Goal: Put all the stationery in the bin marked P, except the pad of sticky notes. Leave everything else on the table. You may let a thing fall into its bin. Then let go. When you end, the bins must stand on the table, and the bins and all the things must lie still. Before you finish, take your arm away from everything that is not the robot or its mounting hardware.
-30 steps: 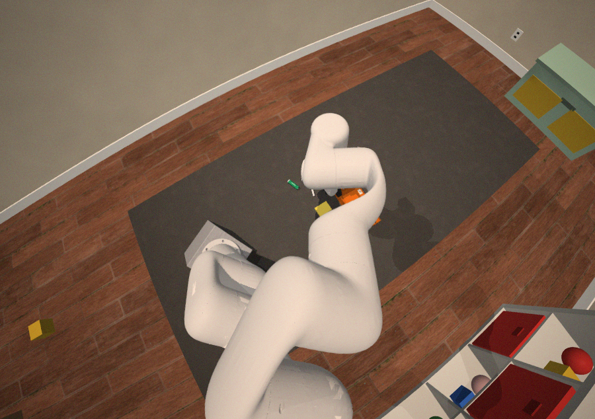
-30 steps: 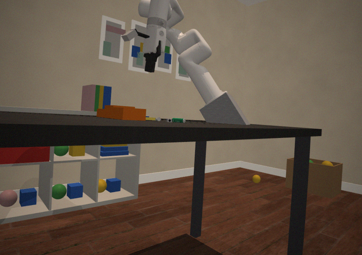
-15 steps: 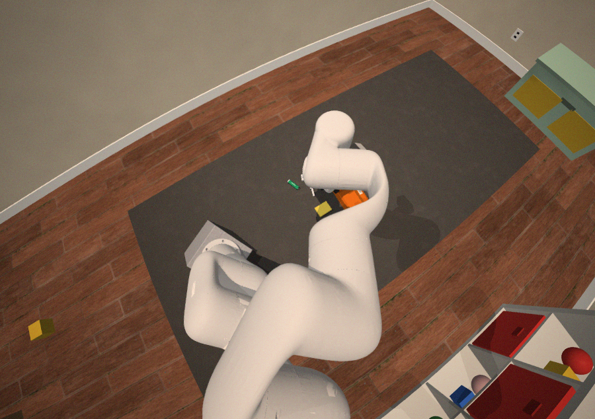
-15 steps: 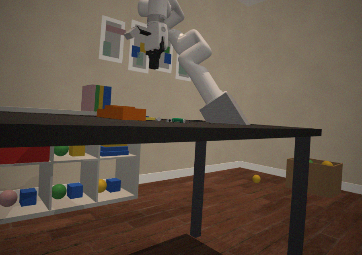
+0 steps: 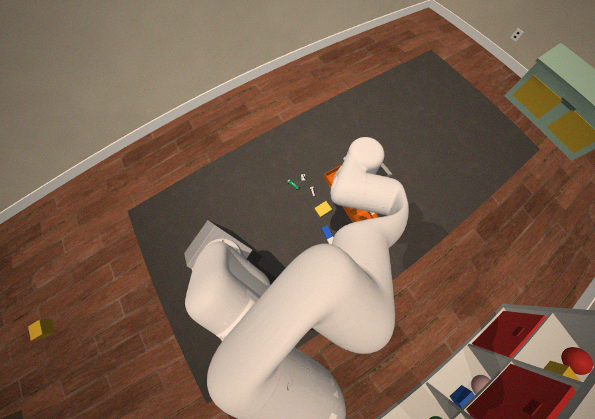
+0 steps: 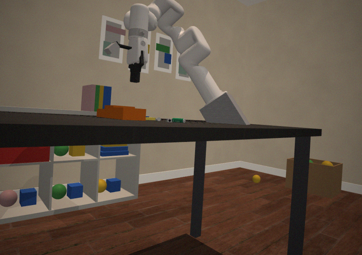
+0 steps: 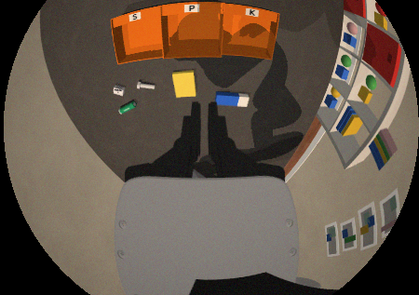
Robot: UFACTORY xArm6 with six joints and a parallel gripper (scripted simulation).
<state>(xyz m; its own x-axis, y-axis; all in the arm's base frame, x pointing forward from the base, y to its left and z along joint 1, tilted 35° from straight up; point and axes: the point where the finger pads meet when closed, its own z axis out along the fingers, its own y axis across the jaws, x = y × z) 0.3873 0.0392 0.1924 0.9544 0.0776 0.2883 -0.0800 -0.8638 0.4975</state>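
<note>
Right now my hand is 14 cm above the orange bin, 7 cm short of it and 1 cm to the right of it. Also, from my hand: silver bolt 16 cm below, 12 cm to the left, 3 cm behind; then sticky notes pad 16 cm below, 4 cm to the left, 4 cm behind; then eraser 16 cm below, 8 cm behind, 6 cm to the right.
</note>
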